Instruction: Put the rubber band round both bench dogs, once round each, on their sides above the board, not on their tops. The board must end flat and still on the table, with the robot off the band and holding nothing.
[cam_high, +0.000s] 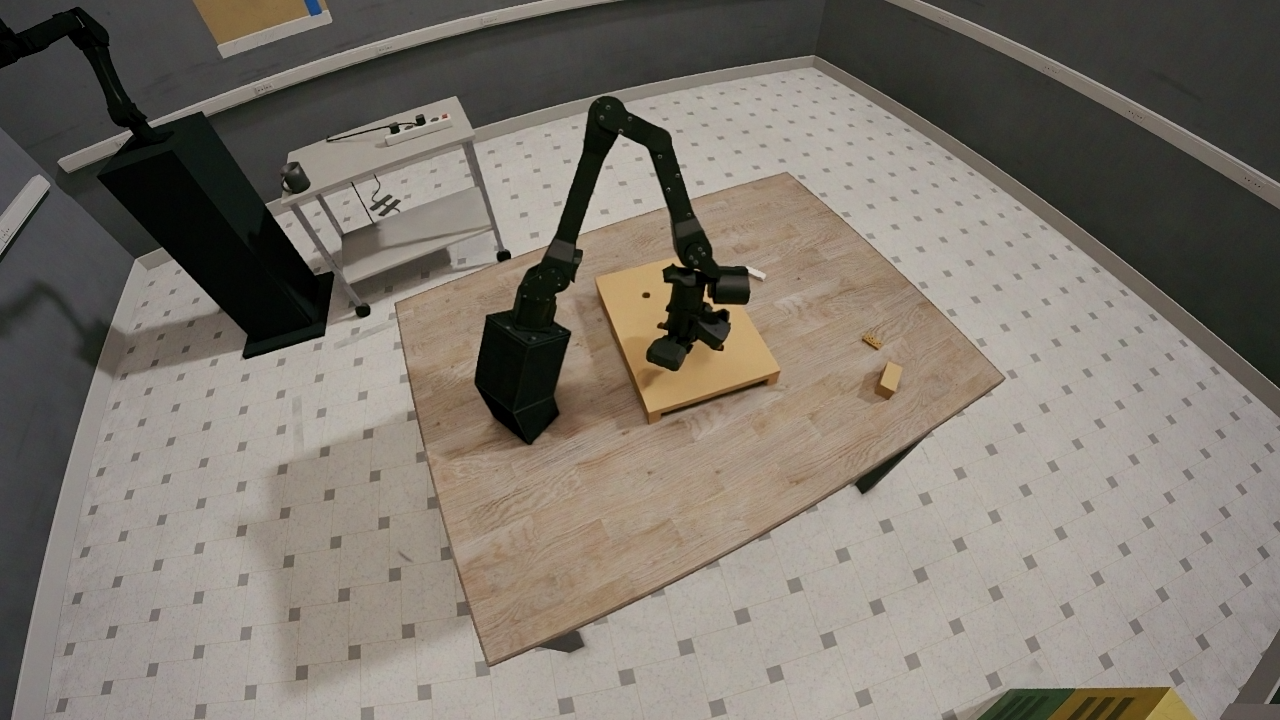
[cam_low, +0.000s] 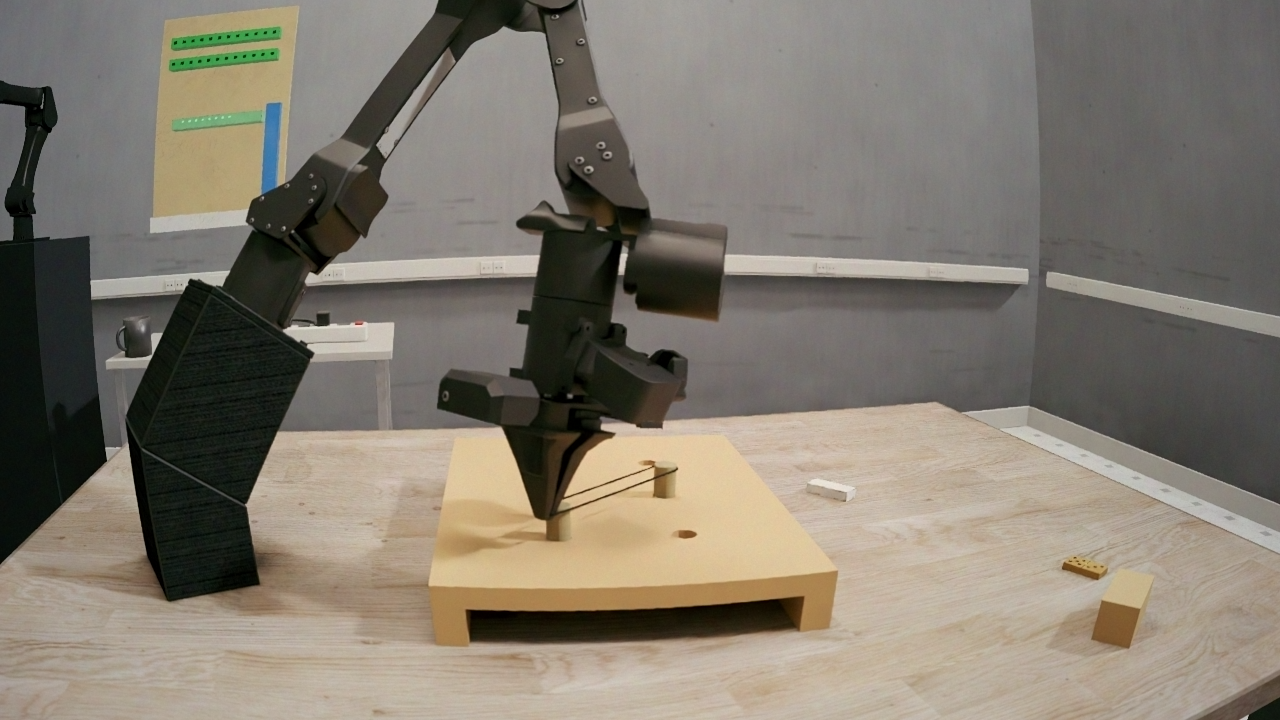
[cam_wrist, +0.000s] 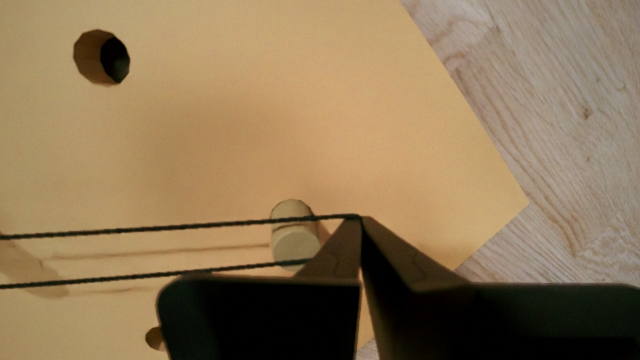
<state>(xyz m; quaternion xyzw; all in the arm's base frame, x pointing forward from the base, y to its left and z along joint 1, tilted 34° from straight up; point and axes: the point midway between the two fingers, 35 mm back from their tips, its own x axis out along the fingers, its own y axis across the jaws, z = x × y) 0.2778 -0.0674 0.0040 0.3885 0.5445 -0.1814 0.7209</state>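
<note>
Now: hand 11 cm to the right of the tan board, 8 cm above it and 5 cm short of it. From my hand the other things lie so: wooden block (44 cm ahead, 16 cm to the right, 9 cm below); then white block (29 cm ahead, 24 cm to the left, 10 cm below); then domino (47 cm ahead, 10 cm below, 5 cm to the right).
</note>
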